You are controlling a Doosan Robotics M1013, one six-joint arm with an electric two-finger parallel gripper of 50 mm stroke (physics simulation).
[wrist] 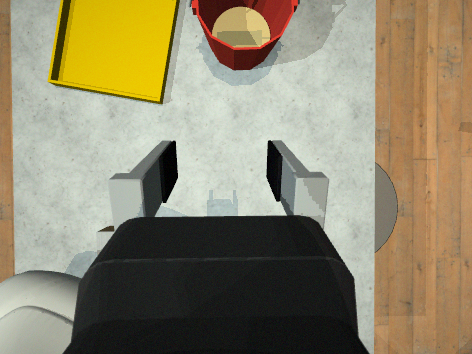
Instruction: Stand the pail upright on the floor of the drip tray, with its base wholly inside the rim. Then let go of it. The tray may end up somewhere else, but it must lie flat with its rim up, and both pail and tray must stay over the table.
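Frame: origin at the arm's base, x ahead, y left, z up, level; metres.
Seen in the pictures: gripper, fingertip midpoint: (pixel 222 159).
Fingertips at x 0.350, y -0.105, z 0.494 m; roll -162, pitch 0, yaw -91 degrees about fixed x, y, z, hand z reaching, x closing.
Observation:
Offsets run from my fingertips to a thing's top centre. "spot": to the spot under its first point. Level surfaces: height alone.
A red pail @(spot: dx +0.227, dy -0.041, dz -0.441 m) (pixel 241 57) with a pale round patch inside stands upright on the table at the top centre of the wrist view; its upper part is cut off by the frame's top edge. A yellow drip tray @(dx +0.312, dy +0.247, dz -0.521 m) (pixel 116 50) lies flat with its rim up at the upper left, a little left of the pail and apart from it. Its far end is out of the frame. My gripper (pixel 222 159) is open and empty, and sits nearer the bottom of the view than both pail and tray.
The pale mottled table top @(dz -0.553 m) (pixel 320 130) lies under all of this. Its right edge borders a wooden plank floor (pixel 440 210), with a grey round shape (pixel 385 207) beside that edge. Part of the white arm (pixel 35 310) shows at the lower left.

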